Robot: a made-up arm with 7 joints.
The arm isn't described. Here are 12 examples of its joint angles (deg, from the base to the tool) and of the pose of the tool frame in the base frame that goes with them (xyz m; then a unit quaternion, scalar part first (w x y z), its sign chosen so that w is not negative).
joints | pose
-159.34 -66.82 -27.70 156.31 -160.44 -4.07 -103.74 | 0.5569 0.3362 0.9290 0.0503 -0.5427 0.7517 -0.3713
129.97 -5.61 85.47 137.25 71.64 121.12 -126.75 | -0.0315 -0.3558 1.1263 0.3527 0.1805 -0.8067 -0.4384
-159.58 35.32 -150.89 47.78 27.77 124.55 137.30 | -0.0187 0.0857 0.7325 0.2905 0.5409 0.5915 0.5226
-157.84 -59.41 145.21 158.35 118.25 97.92 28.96 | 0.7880 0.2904 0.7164 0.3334 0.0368 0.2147 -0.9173
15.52 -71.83 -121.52 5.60 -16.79 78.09 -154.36 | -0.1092 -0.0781 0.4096 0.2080 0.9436 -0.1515 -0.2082
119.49 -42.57 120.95 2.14 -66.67 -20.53 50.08 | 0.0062 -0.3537 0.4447 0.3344 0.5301 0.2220 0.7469
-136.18 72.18 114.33 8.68 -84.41 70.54 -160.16 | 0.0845 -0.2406 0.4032 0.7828 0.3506 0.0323 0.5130
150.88 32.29 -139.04 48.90 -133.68 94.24 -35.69 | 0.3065 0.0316 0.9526 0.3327 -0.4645 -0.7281 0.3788
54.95 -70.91 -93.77 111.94 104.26 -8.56 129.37 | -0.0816 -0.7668 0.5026 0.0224 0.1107 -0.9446 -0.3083
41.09 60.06 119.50 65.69 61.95 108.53 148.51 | -0.0022 0.2921 0.8241 0.5283 -0.3005 -0.7911 0.0680
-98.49 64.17 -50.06 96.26 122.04 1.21 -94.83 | -0.4527 -0.4867 0.5331 0.5300 0.5893 0.5441 0.2752
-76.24 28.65 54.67 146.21 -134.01 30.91 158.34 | 0.3364 -0.4992 1.0374 0.7796 -0.4825 0.3499 0.1924
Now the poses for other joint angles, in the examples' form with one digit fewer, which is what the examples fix.
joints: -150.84 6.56 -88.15 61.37 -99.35 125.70 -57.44
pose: 0.031 0.397 0.847 0.354 0.092 -0.763 0.533
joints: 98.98 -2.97 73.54 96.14 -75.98 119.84 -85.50
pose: -0.339 0.197 0.926 0.312 0.444 -0.369 0.755
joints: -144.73 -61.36 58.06 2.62 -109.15 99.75 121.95
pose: 0.144 -0.058 0.736 0.038 0.562 0.720 -0.406
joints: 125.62 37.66 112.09 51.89 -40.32 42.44 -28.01
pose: -0.361 -0.256 0.736 0.270 0.318 0.610 0.674
